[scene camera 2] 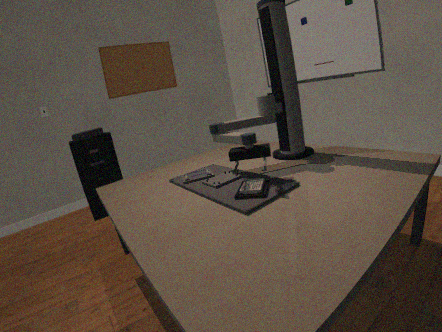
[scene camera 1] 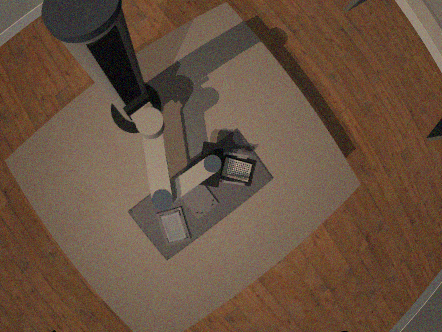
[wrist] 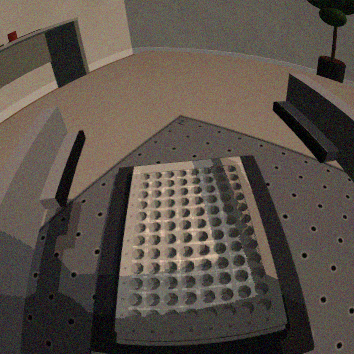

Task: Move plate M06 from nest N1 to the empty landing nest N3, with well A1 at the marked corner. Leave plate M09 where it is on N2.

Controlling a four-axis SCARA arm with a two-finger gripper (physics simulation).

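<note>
Plate M06 (scene camera 1: 239, 169) (scene camera 2: 252, 187) (wrist: 187, 235), pale with rows of round wells, sits in the black nest N1 (scene camera 1: 253, 172) (scene camera 2: 250, 197) (wrist: 107, 260). My gripper (scene camera 2: 250, 169) (wrist: 179, 99) is open and empty. Its fingers stand apart, higher than the plate, to the left and right of it in the wrist view; the exact height is hard to judge. The landing nest N3 (scene camera 1: 202, 200) (scene camera 2: 222, 178), grey with small pins, is empty in the middle. Plate M09 (scene camera 1: 174, 225) (scene camera 2: 199, 175) lies in N2 at the other end. Well A1 and the corner mark cannot be made out.
The nests stand on a dark grey perforated board (scene camera 1: 225, 200) (scene camera 2: 220, 194) (wrist: 320, 250) on the beige table (scene camera 1: 280, 225) (scene camera 2: 260, 260). The arm's column (scene camera 1: 112, 65) (scene camera 2: 292, 80) rises behind. The forearm (scene camera 1: 196, 179) passes above the board beside N3. A black cabinet (scene camera 2: 102, 170) stands beyond the table.
</note>
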